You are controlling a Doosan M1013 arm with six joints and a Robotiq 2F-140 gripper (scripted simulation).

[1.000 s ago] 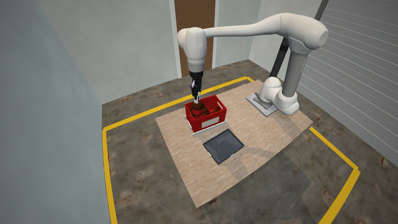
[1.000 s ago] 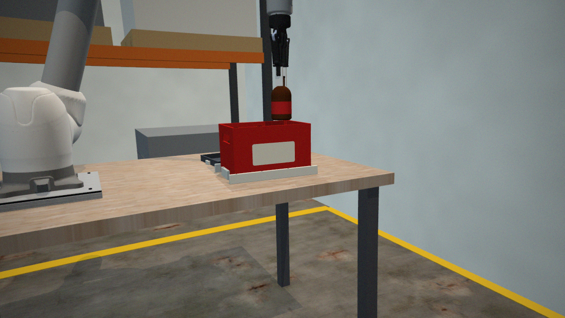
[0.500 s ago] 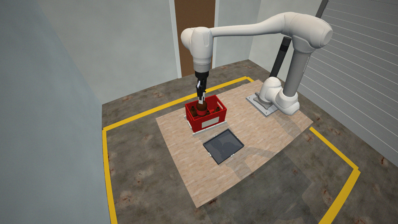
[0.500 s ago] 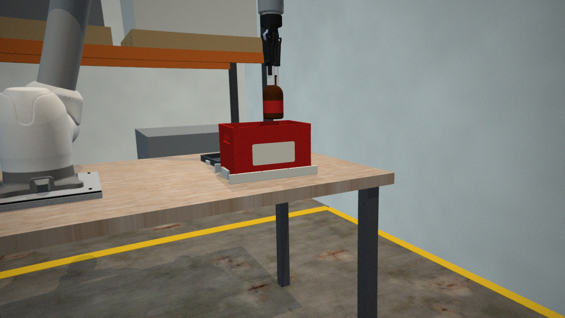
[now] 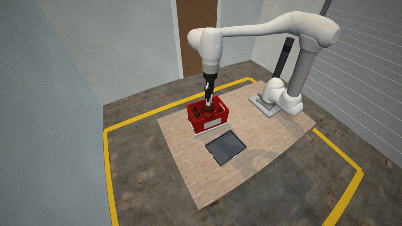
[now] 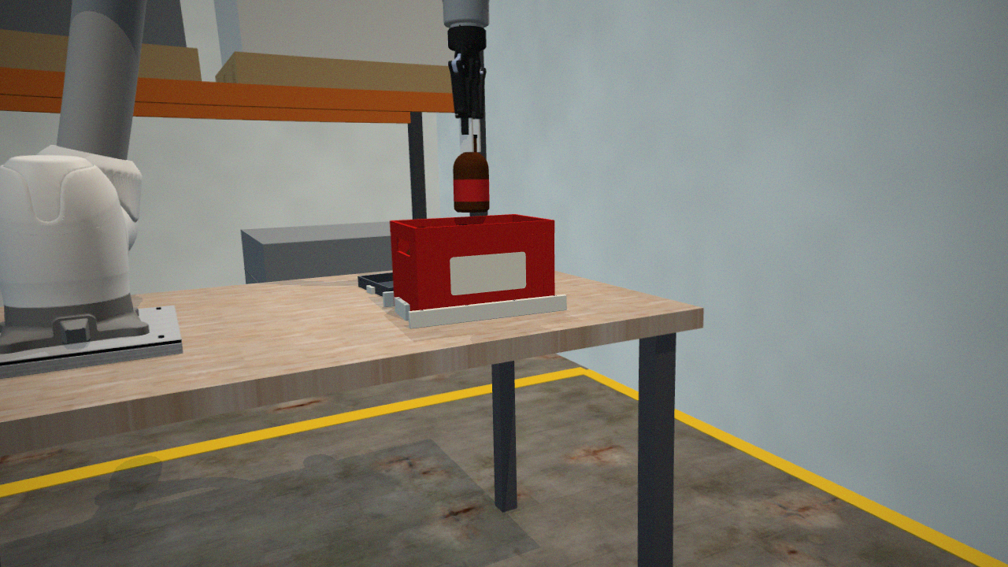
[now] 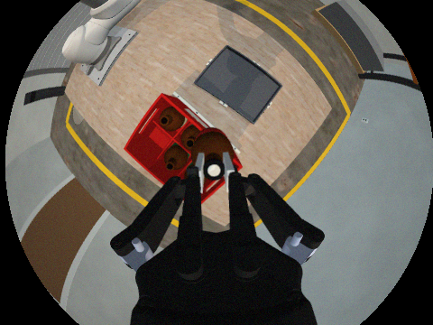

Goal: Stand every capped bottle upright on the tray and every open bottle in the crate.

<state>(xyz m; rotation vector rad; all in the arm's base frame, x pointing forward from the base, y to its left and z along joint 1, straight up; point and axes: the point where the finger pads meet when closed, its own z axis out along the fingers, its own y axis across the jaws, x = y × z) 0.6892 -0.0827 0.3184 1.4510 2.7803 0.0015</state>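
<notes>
My hand is 70 mm above the brown capped bottle. The rest, counted from my hand: dark grey tray 330 mm below, 200 mm to the left, 20 mm behind; crate 260 mm below, 80 mm to the right, 50 mm behind.
</notes>
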